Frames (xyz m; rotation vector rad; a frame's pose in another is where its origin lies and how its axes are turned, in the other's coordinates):
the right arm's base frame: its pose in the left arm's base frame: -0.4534 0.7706 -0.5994 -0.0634 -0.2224 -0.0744
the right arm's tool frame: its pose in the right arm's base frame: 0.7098 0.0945 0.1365 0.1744 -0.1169 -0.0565
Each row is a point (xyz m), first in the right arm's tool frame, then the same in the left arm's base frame.
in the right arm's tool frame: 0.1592 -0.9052 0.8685
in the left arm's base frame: -0.0128 -0.1665 0.4347
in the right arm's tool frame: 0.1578 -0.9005 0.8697
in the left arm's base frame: -0.0142 -0.1618 0.4359
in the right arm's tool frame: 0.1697 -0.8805 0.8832
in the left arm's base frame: -0.0060 -0.1447 0.4551
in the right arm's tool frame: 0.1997 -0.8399 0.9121
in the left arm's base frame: 0.0156 -0.1110 0.4972
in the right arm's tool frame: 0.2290 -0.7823 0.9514
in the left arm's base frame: 0.0344 -0.0613 0.5511
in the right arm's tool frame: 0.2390 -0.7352 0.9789
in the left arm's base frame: 0.0383 -0.0185 0.5861
